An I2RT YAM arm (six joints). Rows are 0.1 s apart.
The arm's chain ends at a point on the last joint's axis. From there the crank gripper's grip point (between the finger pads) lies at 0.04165 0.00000 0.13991 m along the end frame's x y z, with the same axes.
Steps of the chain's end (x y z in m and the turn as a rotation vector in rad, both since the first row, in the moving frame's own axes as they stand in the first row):
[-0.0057, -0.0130, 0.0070, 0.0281, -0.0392, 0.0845]
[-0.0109, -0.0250, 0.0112, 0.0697, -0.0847, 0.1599]
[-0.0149, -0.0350, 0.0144, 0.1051, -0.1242, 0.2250]
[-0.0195, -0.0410, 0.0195, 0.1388, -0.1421, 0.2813]
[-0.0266, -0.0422, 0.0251, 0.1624, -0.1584, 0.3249]
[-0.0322, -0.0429, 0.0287, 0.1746, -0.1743, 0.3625]
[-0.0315, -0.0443, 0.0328, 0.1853, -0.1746, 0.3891]
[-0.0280, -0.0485, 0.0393, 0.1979, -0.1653, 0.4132]
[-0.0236, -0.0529, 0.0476, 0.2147, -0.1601, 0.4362]
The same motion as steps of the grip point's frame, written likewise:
[-0.0112, -0.0137, 0.0085, 0.0281, -0.0392, 0.0845]
[-0.0226, -0.0291, 0.0141, 0.0697, -0.0847, 0.1599]
[-0.0318, -0.0425, 0.0182, 0.1051, -0.1242, 0.2250]
[-0.0383, -0.0517, 0.0234, 0.1388, -0.1421, 0.2813]
[-0.0472, -0.0552, 0.0291, 0.1624, -0.1584, 0.3249]
[-0.0548, -0.0569, 0.0328, 0.1746, -0.1743, 0.3625]
[-0.0538, -0.0590, 0.0368, 0.1853, -0.1746, 0.3891]
[-0.0487, -0.0639, 0.0430, 0.1979, -0.1653, 0.4132]
[-0.0430, -0.0697, 0.0510, 0.2147, -0.1601, 0.4362]

